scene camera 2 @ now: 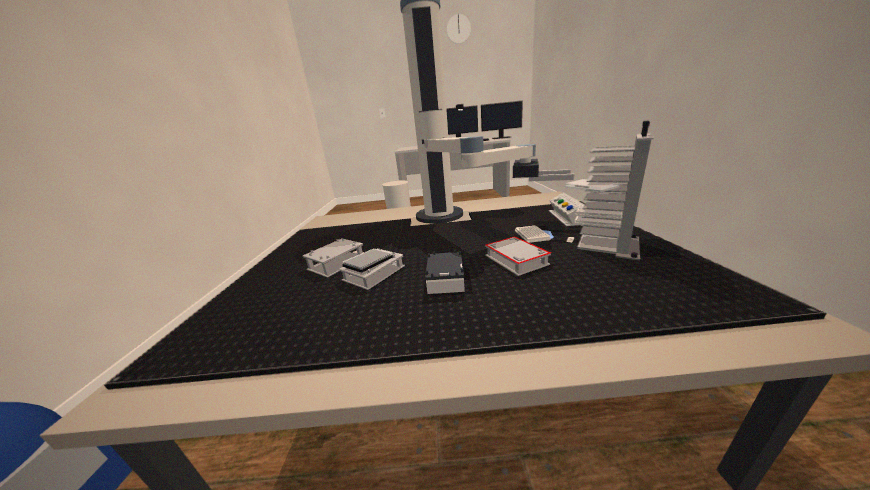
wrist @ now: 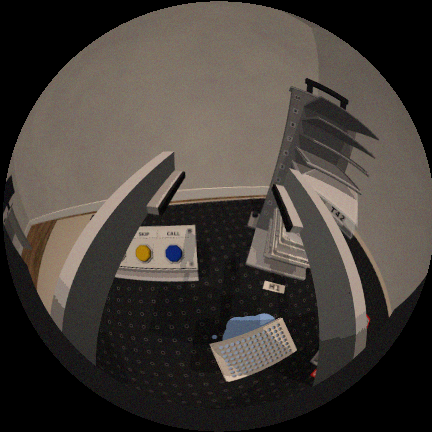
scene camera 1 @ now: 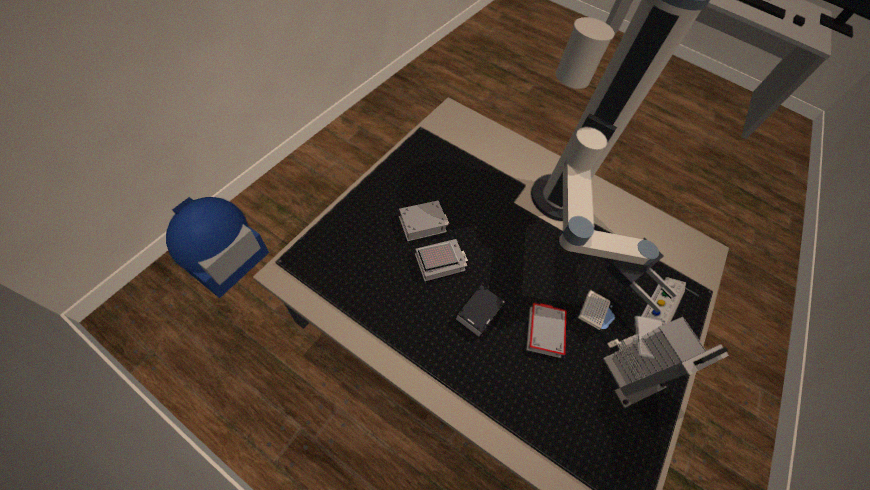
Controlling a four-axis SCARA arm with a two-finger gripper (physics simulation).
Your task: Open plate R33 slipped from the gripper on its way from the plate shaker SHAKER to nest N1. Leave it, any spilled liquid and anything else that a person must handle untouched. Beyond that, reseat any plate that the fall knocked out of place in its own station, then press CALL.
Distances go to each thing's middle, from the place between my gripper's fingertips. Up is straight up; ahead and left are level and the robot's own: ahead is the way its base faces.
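The white well plate (scene camera 1: pixel 595 307) has my gripper 3 cm short of it, 15 cm to the left of it and 20 cm above it. As for the dark shaker (scene camera 2: pixel 444 274), it is 50 cm to the right of my hand, 30 cm ahead of it and 18 cm below it.
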